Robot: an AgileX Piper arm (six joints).
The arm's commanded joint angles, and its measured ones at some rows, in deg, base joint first. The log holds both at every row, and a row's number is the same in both.
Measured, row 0:
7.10, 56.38, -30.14, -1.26, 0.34, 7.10
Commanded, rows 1 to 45:
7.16, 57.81, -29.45, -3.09, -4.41, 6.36
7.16, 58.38, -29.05, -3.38, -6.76, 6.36
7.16, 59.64, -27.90, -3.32, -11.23, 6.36
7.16, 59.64, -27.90, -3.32, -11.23, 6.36
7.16, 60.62, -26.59, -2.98, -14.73, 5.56
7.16, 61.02, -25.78, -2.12, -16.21, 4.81
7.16, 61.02, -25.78, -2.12, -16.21, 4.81
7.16, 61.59, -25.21, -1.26, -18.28, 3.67
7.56, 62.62, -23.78, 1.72, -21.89, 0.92
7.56, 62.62, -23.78, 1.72, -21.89, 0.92
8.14, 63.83, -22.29, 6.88, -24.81, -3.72
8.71, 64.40, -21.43, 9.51, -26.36, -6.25
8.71, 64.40, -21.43, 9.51, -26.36, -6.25
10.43, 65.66, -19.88, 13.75, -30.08, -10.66
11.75, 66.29, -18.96, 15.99, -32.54, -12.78
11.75, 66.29, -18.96, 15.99, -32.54, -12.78
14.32, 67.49, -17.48, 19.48, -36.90, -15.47
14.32, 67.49, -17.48, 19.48, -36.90, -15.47
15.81, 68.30, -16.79, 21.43, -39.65, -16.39
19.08, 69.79, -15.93, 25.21, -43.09, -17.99
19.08, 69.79, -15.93, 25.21, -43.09, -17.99
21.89, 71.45, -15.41, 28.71, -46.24, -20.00
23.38, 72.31, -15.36, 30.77, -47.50, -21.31
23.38, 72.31, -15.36, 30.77, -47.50, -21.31
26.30, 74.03, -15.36, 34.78, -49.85, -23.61
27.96, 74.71, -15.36, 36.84, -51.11, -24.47
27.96, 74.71, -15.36, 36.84, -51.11, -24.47
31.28, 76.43, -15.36, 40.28, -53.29, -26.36
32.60, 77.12, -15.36, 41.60, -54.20, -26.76
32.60, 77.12, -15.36, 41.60, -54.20, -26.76
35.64, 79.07, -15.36, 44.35, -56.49, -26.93
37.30, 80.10, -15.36, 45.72, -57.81, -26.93
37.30, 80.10, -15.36, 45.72, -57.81, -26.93
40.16, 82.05, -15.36, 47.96, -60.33, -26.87
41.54, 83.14, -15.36, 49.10, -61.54, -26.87
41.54, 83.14, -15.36, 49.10, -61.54, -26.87
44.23, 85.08, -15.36, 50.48, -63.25, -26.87
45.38, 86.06, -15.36, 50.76, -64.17, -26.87
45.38, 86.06, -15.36, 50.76, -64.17, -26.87
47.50, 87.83, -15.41, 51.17, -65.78, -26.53
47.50, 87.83, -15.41, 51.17, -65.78, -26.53
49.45, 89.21, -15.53, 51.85, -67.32, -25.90
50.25, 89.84, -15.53, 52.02, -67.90, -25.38
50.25, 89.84, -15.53, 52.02, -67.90, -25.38
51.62, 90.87, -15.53, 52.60, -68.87, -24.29
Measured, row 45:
49.79, 89.73, -15.41, 51.74, -66.41, -25.50
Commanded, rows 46 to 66:
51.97, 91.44, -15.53, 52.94, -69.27, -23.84
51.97, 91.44, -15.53, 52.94, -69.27, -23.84
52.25, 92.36, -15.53, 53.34, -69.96, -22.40
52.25, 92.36, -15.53, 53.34, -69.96, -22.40
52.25, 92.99, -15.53, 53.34, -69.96, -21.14
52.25, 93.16, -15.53, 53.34, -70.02, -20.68
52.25, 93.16, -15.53, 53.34, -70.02, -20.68
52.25, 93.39, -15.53, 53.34, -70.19, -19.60
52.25, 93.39, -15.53, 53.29, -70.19, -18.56
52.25, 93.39, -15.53, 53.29, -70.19, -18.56
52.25, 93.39, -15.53, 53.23, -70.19, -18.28
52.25, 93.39, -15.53, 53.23, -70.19, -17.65
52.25, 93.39, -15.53, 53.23, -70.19, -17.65
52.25, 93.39, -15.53, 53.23, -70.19, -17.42
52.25, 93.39, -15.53, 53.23, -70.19, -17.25
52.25, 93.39, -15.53, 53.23, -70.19, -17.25
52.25, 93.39, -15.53, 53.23, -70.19, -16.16
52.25, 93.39, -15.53, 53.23, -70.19, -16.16
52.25, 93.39, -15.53, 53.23, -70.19, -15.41
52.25, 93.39, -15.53, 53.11, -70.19, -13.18
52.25, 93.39, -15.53, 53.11, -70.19, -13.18
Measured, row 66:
51.97, 93.45, -15.41, 53.40, -69.39, -16.04
